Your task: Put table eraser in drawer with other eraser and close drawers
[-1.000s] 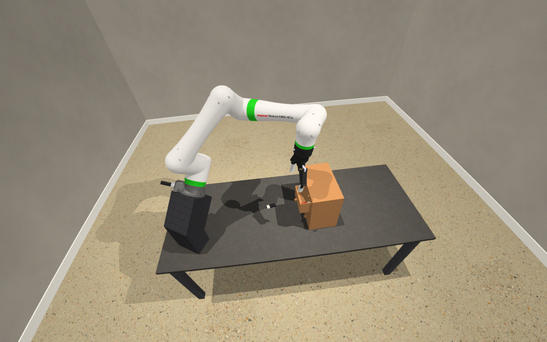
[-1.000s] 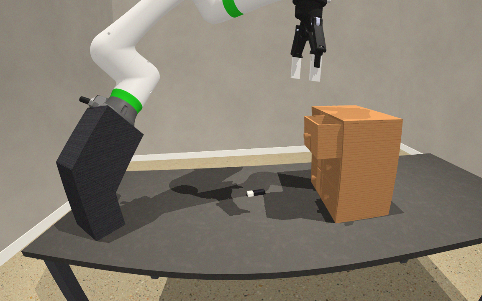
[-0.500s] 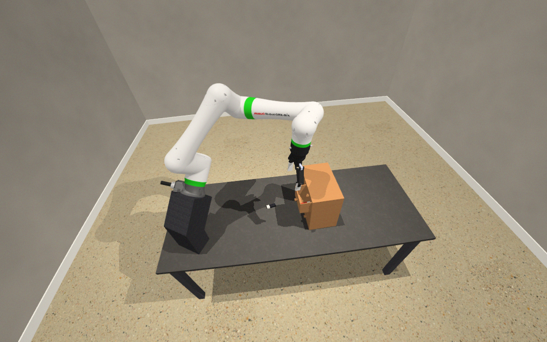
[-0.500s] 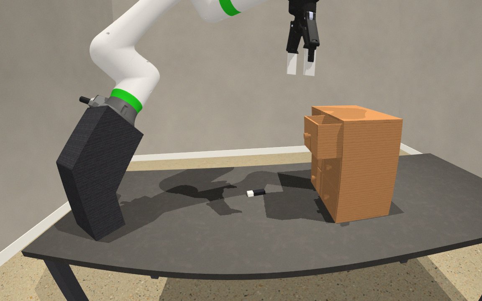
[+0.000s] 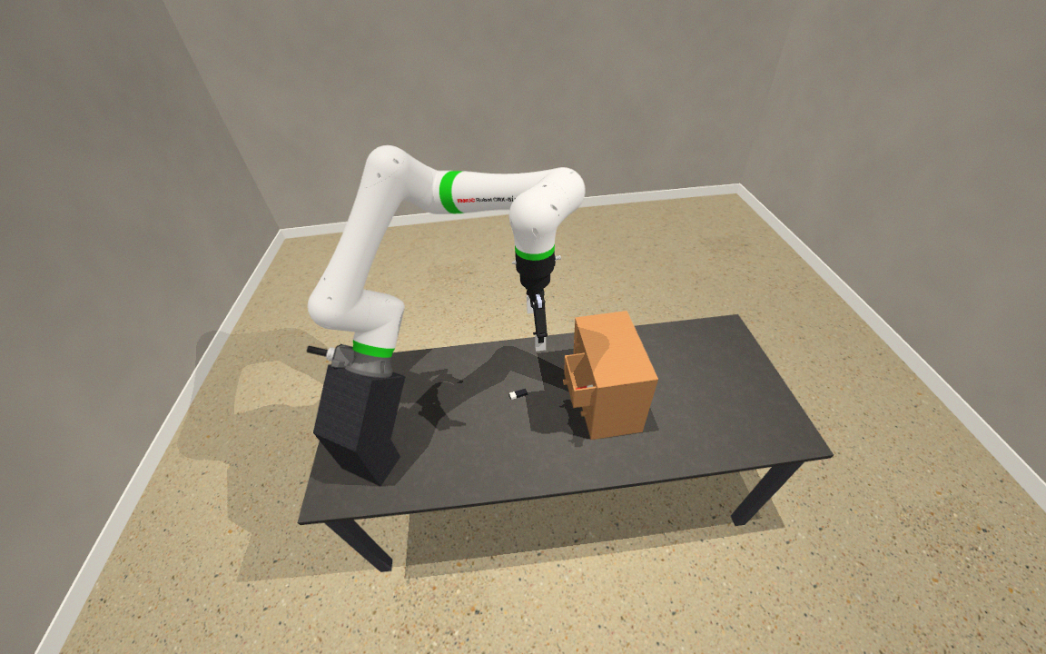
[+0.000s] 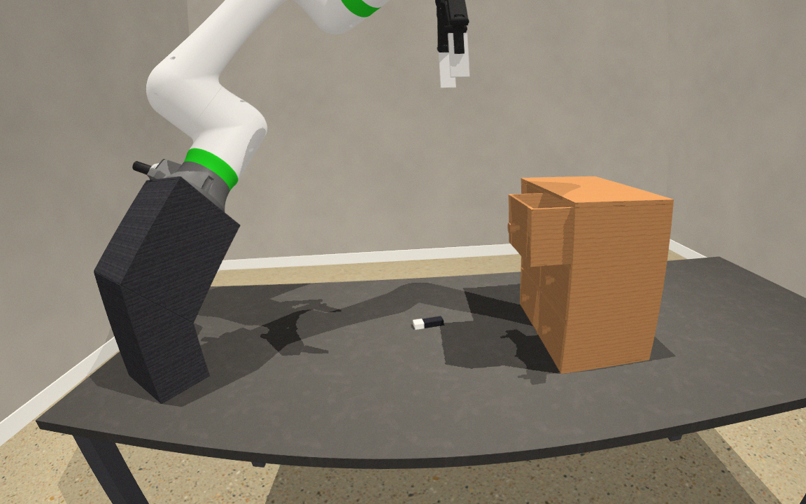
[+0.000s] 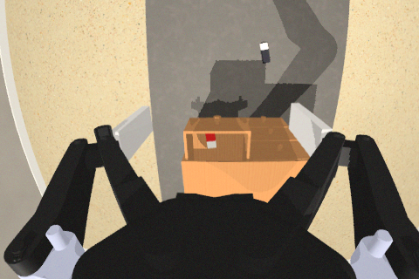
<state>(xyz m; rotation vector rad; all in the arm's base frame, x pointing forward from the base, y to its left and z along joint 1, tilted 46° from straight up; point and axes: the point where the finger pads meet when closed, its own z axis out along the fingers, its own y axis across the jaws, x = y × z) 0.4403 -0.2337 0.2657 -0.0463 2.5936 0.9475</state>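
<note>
Now: the eraser 90 mm behind my hand, 130 mm to the left of it and 500 mm below it.
</note>
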